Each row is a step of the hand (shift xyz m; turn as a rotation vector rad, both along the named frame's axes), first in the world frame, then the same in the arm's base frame.
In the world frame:
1: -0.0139 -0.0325 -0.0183 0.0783 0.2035 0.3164
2: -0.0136 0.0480 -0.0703 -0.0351 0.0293 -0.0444
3: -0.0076 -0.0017 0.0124 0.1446 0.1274 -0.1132
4: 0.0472 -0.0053 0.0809 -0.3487 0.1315 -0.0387
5: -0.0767 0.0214 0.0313 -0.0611 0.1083 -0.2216
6: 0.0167 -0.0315 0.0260 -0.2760 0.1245 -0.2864
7: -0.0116 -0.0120 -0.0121 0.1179 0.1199 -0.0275
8: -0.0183 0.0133 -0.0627 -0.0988 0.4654 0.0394
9: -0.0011 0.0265 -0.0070 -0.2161 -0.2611 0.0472
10: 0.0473 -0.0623 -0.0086 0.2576 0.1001 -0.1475
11: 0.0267 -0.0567 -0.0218 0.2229 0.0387 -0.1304
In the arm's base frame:
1: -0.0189 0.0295 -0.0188 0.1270 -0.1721 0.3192
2: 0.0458 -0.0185 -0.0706 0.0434 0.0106 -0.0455
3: 0.0032 0.0075 0.0121 0.0190 -0.1947 -0.1080
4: -0.0300 -0.0332 0.0824 0.3074 0.2082 -0.0502
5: 0.0622 0.0513 0.0287 0.1198 -0.0187 -0.2233
6: -0.0349 0.0052 0.0265 0.2555 0.1457 -0.2953
7: -0.0034 0.0160 -0.0125 0.0297 -0.1661 -0.0233
8: 0.0203 0.0055 -0.0633 0.4381 -0.1860 0.0369
9: 0.0222 -0.0146 -0.0070 -0.0884 0.3282 0.0394
10: -0.0783 -0.0031 -0.0071 -0.0689 -0.2724 -0.1386
11: -0.0621 0.0102 -0.0210 -0.0989 -0.2082 -0.1228

